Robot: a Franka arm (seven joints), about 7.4 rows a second.
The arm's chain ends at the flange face. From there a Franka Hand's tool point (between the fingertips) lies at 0.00 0.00 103.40 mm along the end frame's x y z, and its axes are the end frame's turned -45 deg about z.
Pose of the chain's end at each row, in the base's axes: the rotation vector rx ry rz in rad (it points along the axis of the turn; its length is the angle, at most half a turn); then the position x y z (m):
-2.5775 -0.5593 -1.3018 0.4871 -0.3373 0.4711
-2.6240 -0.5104 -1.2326 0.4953 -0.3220 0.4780
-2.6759 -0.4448 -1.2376 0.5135 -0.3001 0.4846
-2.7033 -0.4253 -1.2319 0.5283 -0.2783 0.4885
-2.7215 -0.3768 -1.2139 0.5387 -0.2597 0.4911
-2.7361 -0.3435 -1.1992 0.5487 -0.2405 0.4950
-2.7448 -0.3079 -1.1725 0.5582 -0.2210 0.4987
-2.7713 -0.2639 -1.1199 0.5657 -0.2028 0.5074
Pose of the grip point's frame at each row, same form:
2.1979 1.5243 1.3344 0.5626 -0.3020 0.4099
2.2696 1.5026 1.2734 0.5682 -0.2890 0.4125
2.2957 1.4311 1.2315 0.5876 -0.2726 0.4179
2.3051 1.4093 1.2035 0.6023 -0.2533 0.4208
2.3398 1.3718 1.1855 0.6123 -0.2364 0.4223
2.3640 1.3460 1.1694 0.6218 -0.2185 0.4253
2.3985 1.3241 1.1550 0.6303 -0.1995 0.4277
2.4491 1.2989 1.1111 0.6354 -0.1826 0.4337

